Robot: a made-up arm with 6 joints.
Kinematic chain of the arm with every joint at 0, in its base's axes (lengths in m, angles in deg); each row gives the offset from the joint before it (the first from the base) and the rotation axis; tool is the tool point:
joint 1: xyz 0 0 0.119 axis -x
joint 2: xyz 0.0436 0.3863 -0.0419 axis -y
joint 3: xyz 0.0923 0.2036 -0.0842 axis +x
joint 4: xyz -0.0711 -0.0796 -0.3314 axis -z
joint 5: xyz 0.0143 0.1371 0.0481 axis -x
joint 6: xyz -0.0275 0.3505 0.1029 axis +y
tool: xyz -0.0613 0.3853 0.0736
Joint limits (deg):
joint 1: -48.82..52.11
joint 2: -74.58..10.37
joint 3: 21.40..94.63
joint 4: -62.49..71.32
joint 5: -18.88..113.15
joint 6: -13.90..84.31
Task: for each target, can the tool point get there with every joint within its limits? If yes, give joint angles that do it. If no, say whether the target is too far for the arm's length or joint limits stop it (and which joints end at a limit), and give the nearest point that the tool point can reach.
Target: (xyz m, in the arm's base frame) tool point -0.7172 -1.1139 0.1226
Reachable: no: joint limits stop it (at a limit: joint 1, joint 3, joint 4, joint 5) | nearest point -0.4058 -0.0801 0.7558 | short by 1.252 m
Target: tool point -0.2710 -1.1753 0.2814
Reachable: no: joint limits stop it (at a limit: joint 1, joint 3, joint 4, joint 5) | nearest point -0.1568 -0.1831 0.8457 | short by 1.147 m
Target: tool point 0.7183 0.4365 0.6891
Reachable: yes | joints -33.97 -40.90 88.63 22.05 -0.90 37.98
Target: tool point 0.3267 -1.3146 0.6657
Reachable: no: joint limits stop it (at a limit: joint 1, joint 2, joint 3, joint 5) | nearest point 0.1320 -0.1888 0.8405 | short by 1.156 m
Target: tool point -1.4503 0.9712 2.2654
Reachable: no: too far | nearest point -0.6839 0.7209 1.3042 | short by 1.255 m
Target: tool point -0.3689 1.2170 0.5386
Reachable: yes | joints -3.23 -39.38 35.82 -40.80 14.65 46.51
